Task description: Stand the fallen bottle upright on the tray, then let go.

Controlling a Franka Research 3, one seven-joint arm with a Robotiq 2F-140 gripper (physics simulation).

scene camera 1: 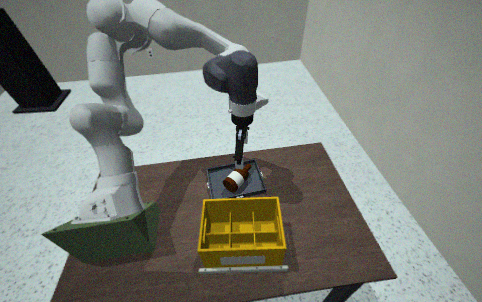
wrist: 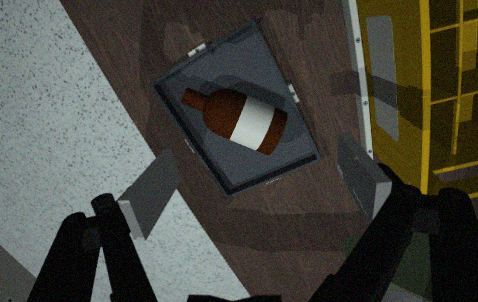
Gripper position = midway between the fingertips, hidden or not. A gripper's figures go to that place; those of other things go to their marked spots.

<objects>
My gripper (wrist: 253, 159) is 0.19 m from the lens. A brown bottle (wrist: 245, 120) is 0.35 m from the lens.
</objects>
